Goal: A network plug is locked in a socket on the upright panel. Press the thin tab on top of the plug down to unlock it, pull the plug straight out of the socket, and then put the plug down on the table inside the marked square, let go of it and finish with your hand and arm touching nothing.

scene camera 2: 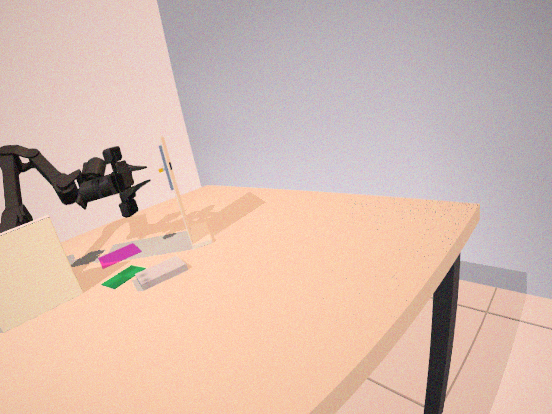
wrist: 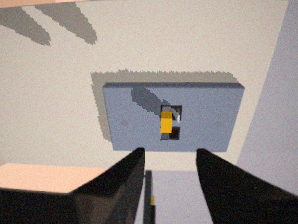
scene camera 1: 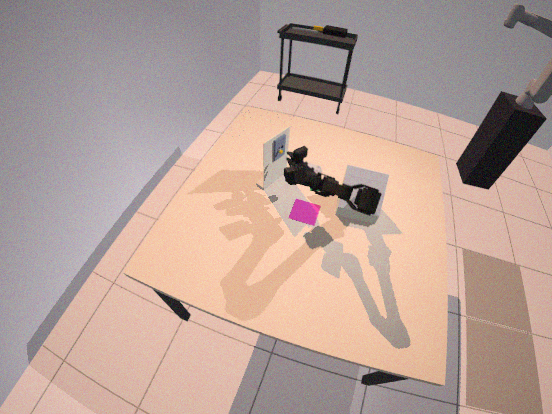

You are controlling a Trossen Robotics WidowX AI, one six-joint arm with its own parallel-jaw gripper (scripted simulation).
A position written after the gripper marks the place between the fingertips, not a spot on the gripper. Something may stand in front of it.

Note:
In view: the gripper (scene camera 2: 148,173) and an upright panel (scene camera 1: 274,163).
The gripper also shows in the wrist view (wrist: 170,154). The upright panel is seen too in scene camera 2 (scene camera 2: 199,236) and in the wrist view (wrist: 89,89).

